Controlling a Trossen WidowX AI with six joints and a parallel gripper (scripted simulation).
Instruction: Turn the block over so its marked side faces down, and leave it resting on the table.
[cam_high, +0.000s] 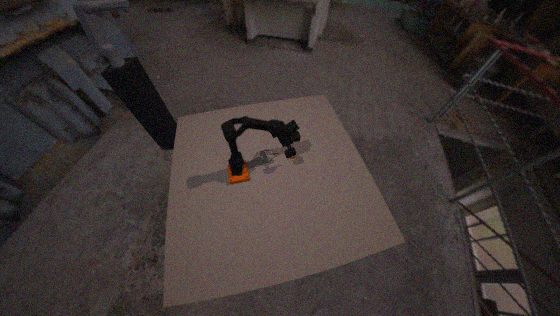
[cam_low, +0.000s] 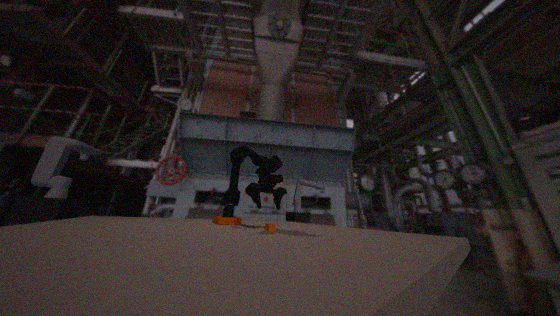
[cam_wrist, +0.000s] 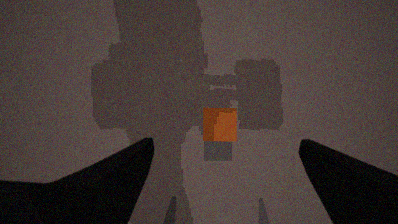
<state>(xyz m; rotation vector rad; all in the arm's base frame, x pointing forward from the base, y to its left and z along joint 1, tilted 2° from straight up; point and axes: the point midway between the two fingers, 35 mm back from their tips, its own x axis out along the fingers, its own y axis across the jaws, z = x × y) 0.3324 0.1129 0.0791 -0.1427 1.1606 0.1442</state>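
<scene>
The orange block lies 7 cm below my gripper tip.
</scene>
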